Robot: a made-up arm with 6 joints.
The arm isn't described. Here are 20 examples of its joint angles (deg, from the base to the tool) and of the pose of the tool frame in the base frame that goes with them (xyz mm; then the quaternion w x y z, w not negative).
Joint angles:
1: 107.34 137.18 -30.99 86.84 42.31 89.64
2: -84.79 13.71 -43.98 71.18 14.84 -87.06
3: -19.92 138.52 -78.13 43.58 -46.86 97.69
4: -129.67 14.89 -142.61 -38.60 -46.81 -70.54
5: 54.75 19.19 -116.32 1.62 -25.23 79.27
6: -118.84 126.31 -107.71 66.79 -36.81 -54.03
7: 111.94 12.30 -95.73 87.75 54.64 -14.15
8: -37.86 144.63 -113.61 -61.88 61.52 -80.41
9: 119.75 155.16 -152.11 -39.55 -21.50 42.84
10: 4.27 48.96 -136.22 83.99 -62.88 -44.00
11: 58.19 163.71 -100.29 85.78 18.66 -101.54
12: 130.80 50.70 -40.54 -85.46 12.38 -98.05
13: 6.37 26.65 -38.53 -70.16 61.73 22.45
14: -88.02 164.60 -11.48 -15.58 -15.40 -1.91
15: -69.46 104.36 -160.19 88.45 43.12 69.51
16: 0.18 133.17 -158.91 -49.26 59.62 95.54
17: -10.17 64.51 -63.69 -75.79 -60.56 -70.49
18: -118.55 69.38 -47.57 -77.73 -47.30 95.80
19: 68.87 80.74 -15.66 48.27 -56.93 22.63
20: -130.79 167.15 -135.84 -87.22 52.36 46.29
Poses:
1: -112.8 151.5 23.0 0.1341 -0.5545 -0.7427 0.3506
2: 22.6 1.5 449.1 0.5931 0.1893 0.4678 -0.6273
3: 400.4 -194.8 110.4 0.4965 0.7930 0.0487 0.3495
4: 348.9 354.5 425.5 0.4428 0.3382 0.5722 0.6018
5: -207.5 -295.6 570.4 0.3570 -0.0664 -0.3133 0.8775
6: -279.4 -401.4 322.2 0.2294 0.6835 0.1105 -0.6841
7: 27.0 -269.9 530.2 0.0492 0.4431 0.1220 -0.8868
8: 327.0 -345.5 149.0 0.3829 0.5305 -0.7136 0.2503
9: -299.1 479.8 294.7 0.3120 -0.5375 0.2325 0.7481
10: -178.9 -95.8 649.2 0.7853 0.4717 -0.2270 0.3304
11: 208.3 392.2 -57.5 0.1833 -0.6082 0.7347 0.2380
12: -99.6 145.9 377.7 0.5600 -0.3540 -0.6535 -0.3660
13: 46.6 -72.3 381.4 0.4466 0.0492 0.7562 -0.4757
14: 7.3 -21.4 -7.2 0.1980 -0.5506 -0.7483 -0.3124
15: 139.4 -190.9 671.5 0.5784 0.3662 0.2274 0.6926
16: 457.9 -59.4 439.0 0.6191 0.5796 0.5261 0.0631
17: 196.0 44.5 474.0 0.4721 -0.5951 -0.1462 -0.6338
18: -49.2 -230.0 370.5 0.6350 0.5498 0.4702 -0.2711
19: 123.5 158.4 224.7 0.5061 0.1054 0.7657 0.3827
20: -399.1 -349.9 73.4 0.3405 -0.7110 -0.3835 0.4811
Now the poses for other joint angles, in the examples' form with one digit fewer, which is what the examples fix.
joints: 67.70 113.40 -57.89 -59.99 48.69 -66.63
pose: 173 262 159 0.066 0.935 -0.004 0.348
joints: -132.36 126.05 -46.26 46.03 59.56 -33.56
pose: -107 -203 82 0.193 0.849 0.319 0.374
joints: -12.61 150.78 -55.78 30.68 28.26 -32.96
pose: 230 -28 -48 0.192 -0.087 -0.966 -0.151
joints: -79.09 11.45 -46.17 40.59 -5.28 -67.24
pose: -10 24 471 0.545 0.198 0.340 -0.741
